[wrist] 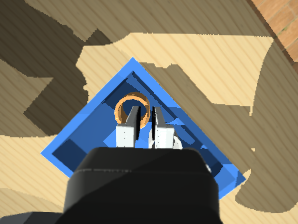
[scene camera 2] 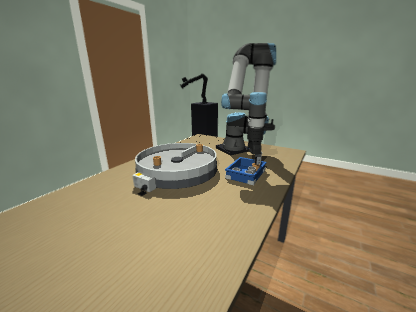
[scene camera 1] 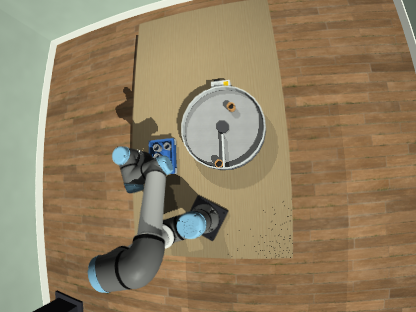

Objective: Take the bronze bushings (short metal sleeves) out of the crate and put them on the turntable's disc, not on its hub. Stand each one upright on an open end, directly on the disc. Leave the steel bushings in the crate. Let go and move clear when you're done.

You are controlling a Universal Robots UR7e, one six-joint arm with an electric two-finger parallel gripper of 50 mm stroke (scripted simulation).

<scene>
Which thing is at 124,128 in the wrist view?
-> The gripper.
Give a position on a turntable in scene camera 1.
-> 209,118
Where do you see a blue crate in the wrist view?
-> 94,126
</scene>
